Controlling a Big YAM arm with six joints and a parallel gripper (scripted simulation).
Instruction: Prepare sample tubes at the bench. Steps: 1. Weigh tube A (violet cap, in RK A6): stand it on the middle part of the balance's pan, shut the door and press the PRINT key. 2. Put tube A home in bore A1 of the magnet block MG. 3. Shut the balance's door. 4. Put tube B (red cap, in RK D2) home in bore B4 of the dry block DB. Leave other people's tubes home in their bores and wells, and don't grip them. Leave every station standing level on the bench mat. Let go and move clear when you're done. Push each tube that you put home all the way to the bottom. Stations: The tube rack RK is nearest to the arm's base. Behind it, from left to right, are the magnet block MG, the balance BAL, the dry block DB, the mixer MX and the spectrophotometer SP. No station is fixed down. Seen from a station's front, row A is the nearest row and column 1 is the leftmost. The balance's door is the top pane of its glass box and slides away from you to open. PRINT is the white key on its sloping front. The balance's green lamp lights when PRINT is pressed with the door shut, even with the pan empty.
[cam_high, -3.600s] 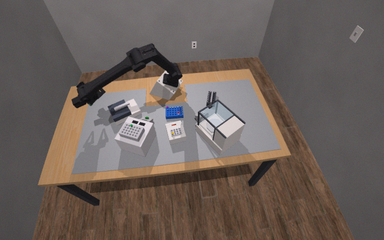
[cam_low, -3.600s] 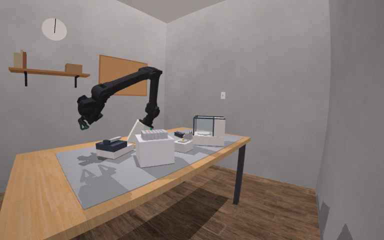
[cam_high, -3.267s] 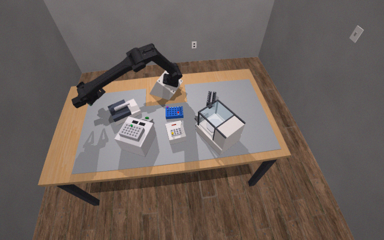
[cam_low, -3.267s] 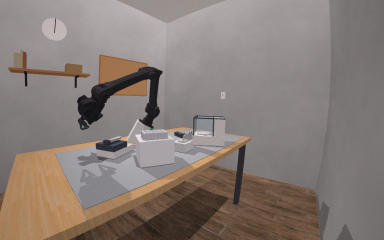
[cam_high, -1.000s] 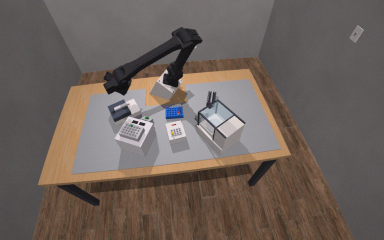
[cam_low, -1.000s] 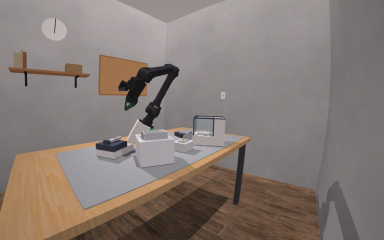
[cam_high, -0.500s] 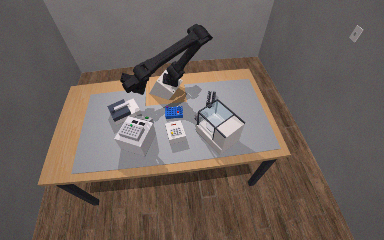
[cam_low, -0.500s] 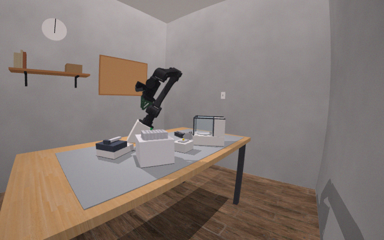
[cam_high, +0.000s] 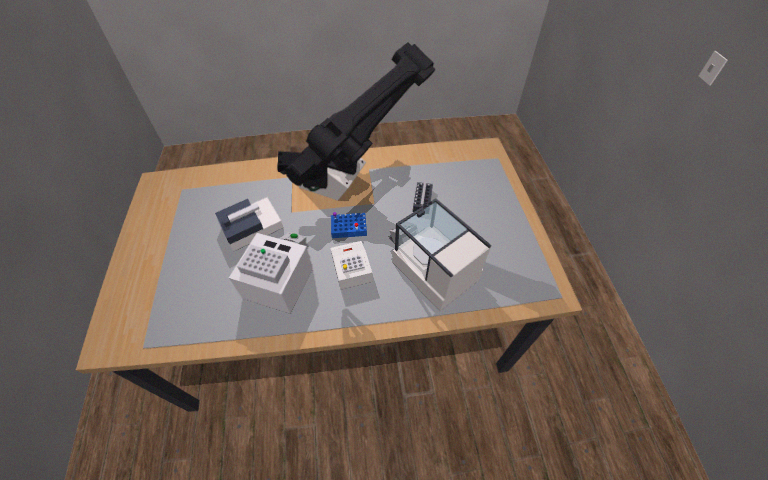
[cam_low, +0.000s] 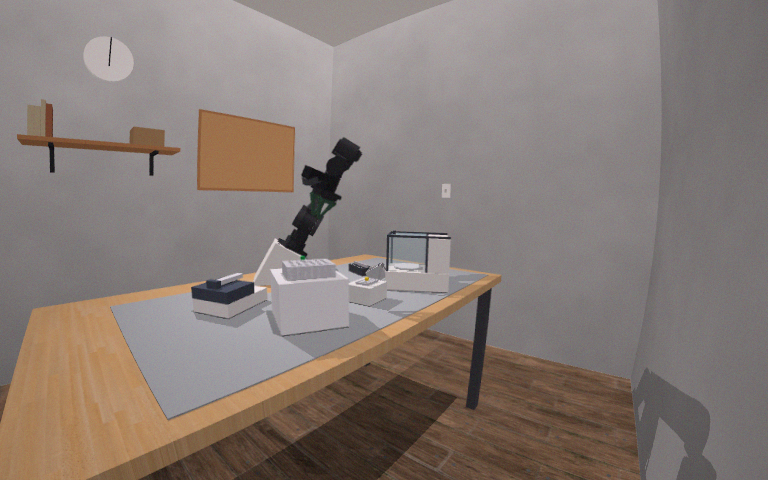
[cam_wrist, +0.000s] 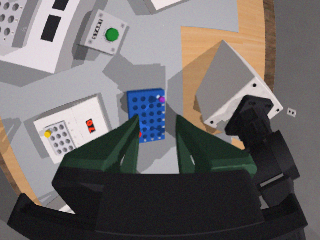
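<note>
Right now my hand is 60 mm short of the balance door, 350 mm to the right of it and 80 mm above it. Round my hand: yellow-capped tube: 160 mm ahead, 100 mm to the left, 220 mm below; dry block: 110 mm ahead, 110 mm to the left, 260 mm below; tube rack: 70 mm behind, 80 mm to the left, 270 mm below.
</note>
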